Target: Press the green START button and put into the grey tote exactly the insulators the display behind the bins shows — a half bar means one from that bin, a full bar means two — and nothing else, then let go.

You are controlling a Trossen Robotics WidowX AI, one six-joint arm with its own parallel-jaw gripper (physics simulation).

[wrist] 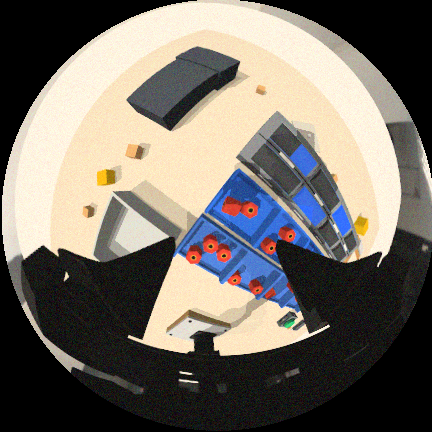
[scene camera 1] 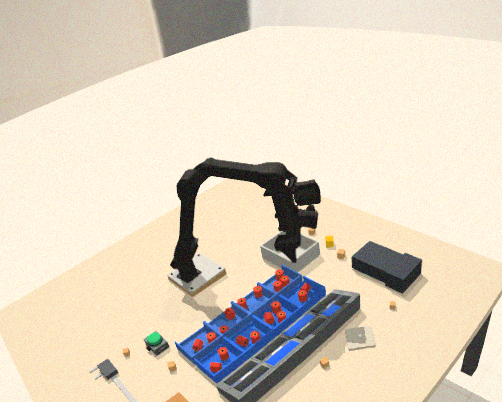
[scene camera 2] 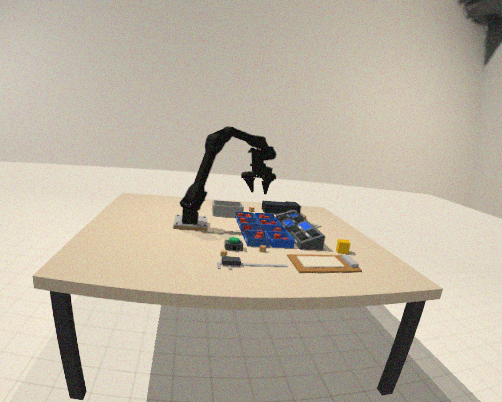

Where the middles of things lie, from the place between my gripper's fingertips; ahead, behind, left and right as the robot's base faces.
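Scene:
My gripper is 11 cm above the grey tote (wrist: pixel 127 224), 13 cm past it and 11 cm to the right of it. Going by their middles, that tote is the nearest to my gripper of the things named here. The dark box (scene camera 1: pixel 398 271) is 11 cm below my gripper, 20 cm to the left of it and 19 cm ahead of it, while the display (scene camera 1: pixel 272 377) is 11 cm below my gripper too, 21 cm to the right of it and 14 cm ahead of it.

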